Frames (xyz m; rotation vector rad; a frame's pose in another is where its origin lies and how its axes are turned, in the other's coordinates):
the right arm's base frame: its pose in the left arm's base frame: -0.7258 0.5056 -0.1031 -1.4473 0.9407 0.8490
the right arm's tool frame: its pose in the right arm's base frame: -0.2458 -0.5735 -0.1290 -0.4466 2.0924 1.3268
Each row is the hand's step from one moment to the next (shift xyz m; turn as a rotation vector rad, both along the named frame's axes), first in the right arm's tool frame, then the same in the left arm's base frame.
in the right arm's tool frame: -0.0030 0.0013 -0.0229 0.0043 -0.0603 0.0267
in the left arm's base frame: 0.0160 0.0108 0.0127 0.0181 -0.0556 -0.0307
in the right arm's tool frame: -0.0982 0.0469 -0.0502 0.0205 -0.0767 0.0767
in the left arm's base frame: 0.0402 0.1099 -0.0258 -0.0117 -0.0948 -0.0553
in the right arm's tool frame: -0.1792 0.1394 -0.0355 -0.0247 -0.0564 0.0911
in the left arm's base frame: 0.0008 0.2196 -0.0676 -0.0182 -0.0584 -0.0913
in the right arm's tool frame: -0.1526 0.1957 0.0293 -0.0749 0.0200 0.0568
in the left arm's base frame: -0.0888 0.2216 -0.0737 -0.0248 0.0387 -0.0844
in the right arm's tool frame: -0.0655 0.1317 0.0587 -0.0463 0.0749 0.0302
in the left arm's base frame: -0.0999 0.1133 -0.0475 -0.0514 0.0709 -0.0315
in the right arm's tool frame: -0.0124 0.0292 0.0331 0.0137 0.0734 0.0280
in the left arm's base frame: -0.0367 0.0167 -0.0217 -0.0705 0.0351 0.0127
